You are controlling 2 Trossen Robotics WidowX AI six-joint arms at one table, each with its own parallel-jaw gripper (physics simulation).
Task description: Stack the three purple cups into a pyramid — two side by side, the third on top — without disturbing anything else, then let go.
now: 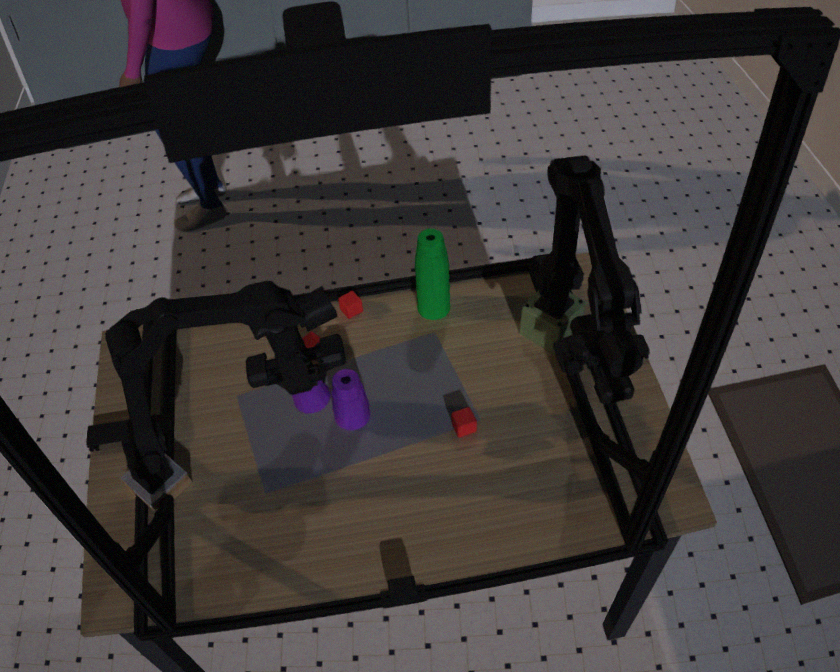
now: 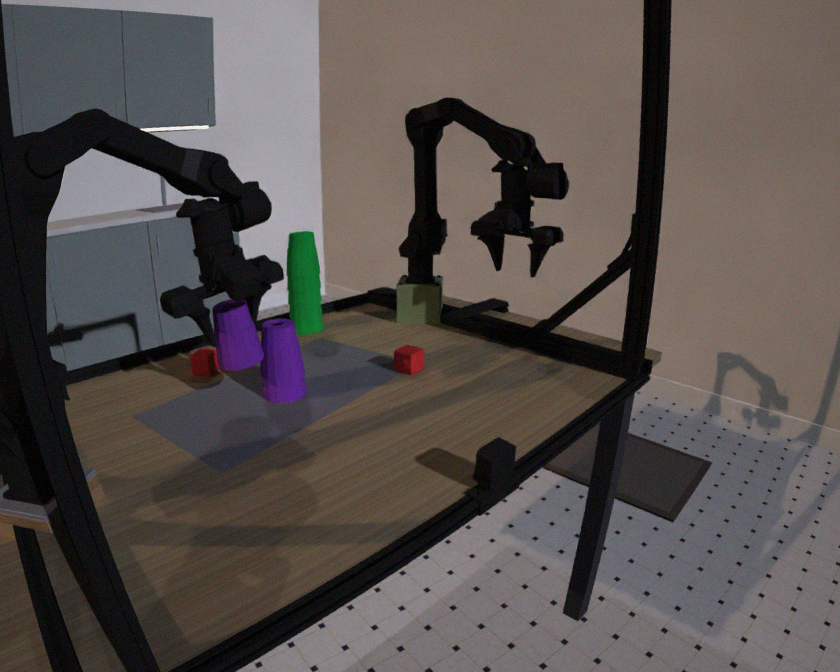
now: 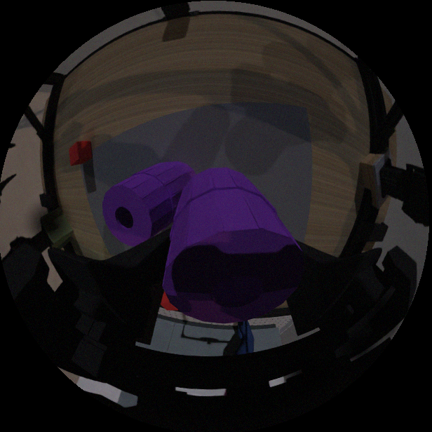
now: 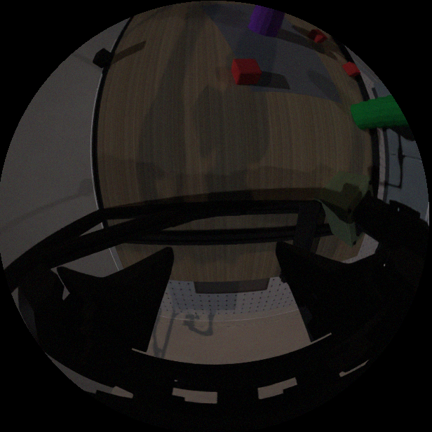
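Seen in the pictures: left gripper, fingertip midpoint: (image 2: 233, 338); right gripper, fingertip midpoint: (image 1: 597, 384) (image 2: 515, 273); left arm's base, link origin: (image 1: 153, 474) (image 2: 40, 486); right arm's base, link origin: (image 1: 554, 303) (image 2: 420, 280).
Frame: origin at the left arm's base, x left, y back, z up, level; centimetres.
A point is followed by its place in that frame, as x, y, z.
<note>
A purple cup shape (image 1: 350, 406) @[-22.4, -35.2, 3.6] (image 2: 283, 367) @[-21.3, -34.2, 1.9] (image 3: 150, 205) (image 4: 266, 21) stands upright, narrow end up, on the grey mat (image 1: 280, 465) @[-16.5, -19.3, -4.1] (image 2: 217, 448) @[-15.5, -18.5, -4.1]; I cannot tell whether it is one cup or two nested. My left gripper (image 2: 234, 327) @[-14.2, -32.1, 7.4] (image 3: 222, 234) is shut on another purple cup (image 1: 311, 399) @[-17.7, -29.9, 7.9] (image 2: 238, 341) @[-16.5, -28.7, 8.2] (image 3: 220, 210), narrow end up. This held cup is tilted, close beside the standing one; its lower edge is near the mat's far left, and contact is unclear. My right gripper (image 2: 517, 272) @[-60.2, -63.6, 10.8] (image 4: 225, 250) is open and empty, high at the right side. A separate third purple cup does not show.
A tall green stack (image 1: 432, 280) @[-17.2, -68.0, 8.3] (image 2: 304, 283) @[-16.1, -67.2, 7.4] (image 4: 377, 113) stands at the back. One red cube (image 1: 463, 422) @[-40.7, -47.6, -0.1] (image 2: 409, 359) @[-40.3, -46.2, -1.0] (image 3: 80, 152) lies at the mat's right edge. Two more red cubes (image 1: 350, 305) @[-2.0, -57.3, -0.2] (image 1: 311, 339) @[-1.8, -44.8, -0.1] lie at the back left, one close to my left gripper.
</note>
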